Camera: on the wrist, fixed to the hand. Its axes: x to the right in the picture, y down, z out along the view.
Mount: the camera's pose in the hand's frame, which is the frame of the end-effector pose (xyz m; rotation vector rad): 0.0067 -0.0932 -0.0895 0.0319 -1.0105 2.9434
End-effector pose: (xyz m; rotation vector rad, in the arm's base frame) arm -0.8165 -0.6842 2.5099 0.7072 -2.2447 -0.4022
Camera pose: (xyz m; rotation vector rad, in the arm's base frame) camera -0.7209 -0.7690 2.5301 2.5224 1.1439 -0.7697
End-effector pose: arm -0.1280 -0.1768 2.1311 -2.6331 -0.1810 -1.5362
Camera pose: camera -0.2154 -0.0963 2.1824 -0.5681 1.9504 0.7719
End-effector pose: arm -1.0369 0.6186 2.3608 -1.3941 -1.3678 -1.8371
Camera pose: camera -1.1549 0.5775 2.3271 -1.6881 0.9535 0.9165
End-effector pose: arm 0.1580 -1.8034 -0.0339 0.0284 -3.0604 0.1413
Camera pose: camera 0.1603 -1.8880 0.0640 2.3852 0.0914 -0.1148
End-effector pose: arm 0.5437 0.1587 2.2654 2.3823 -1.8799 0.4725
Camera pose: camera 0.6170 0.1974 2.3648 1.3378 1.9463 0.5433
